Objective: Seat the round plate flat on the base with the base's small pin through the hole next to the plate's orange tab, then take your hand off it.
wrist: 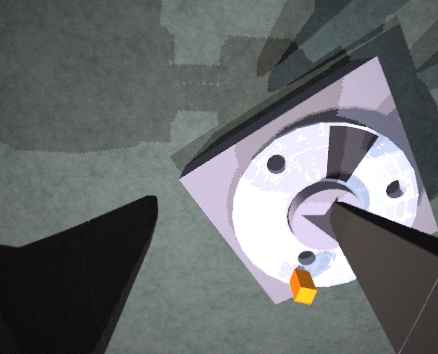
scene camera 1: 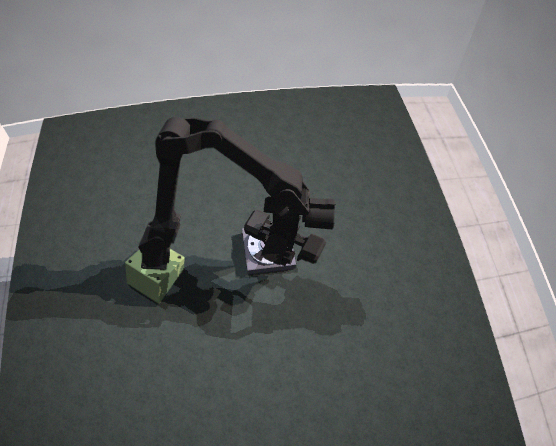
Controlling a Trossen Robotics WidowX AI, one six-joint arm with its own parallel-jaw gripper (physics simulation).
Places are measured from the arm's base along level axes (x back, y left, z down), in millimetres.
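Pixels of known places: gripper, fingertip midpoint: [wrist: 244, 208]; arm's base, origin of the base link: [scene camera 1: 154, 259].
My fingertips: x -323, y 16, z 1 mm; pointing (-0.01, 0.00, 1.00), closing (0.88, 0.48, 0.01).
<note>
For each thing: its top centre in the pictures, then the offset to it from my fingertips. "spot": a spot on its surface instead. Level surfaces: height alone.
- white round plate, middle of its top: [wrist: 336, 233] [scene camera 1: 268, 240] dy +38, dx +35, dz +7 mm
- square pale-mauve base, middle of its top: [wrist: 327, 221] [scene camera 1: 268, 242] dy +39, dx +35, dz +19 mm
- orange tab, middle of its top: [wrist: 306, 297] dy +74, dx +7, dz +7 mm
- dark hole, surface spot: [wrist: 306, 258] spot: dy +69, dx +16, dz +29 mm
- dark green mat, its level: dz +60 mm
The white round plate [scene camera 1: 254, 250] [wrist: 260, 200] lies over the square pale-mauve base [scene camera 1: 272, 269] [wrist: 210, 185]. It has a dark wedge, a wide central opening and several small holes. The orange tab [wrist: 303, 287] is at the plate's lower edge in the wrist view, beside a dark hole [wrist: 306, 258]; no pin can be made out in it. The tab does not show in the scene view. My gripper [scene camera 1: 278, 257] [wrist: 244, 208] is open and empty. In the wrist view, its right finger overlaps the plate and central opening, while its left finger is left of the base. Whether the plate is fully flat is unclear.
The arm's green mounting block [scene camera 1: 145, 282] stands left of the base on the dark green mat [scene camera 1: 350, 390]. The arm arches between them and hides part of the base and plate in the scene view. A pale tiled floor [scene camera 1: 452, 165] borders the mat at right.
</note>
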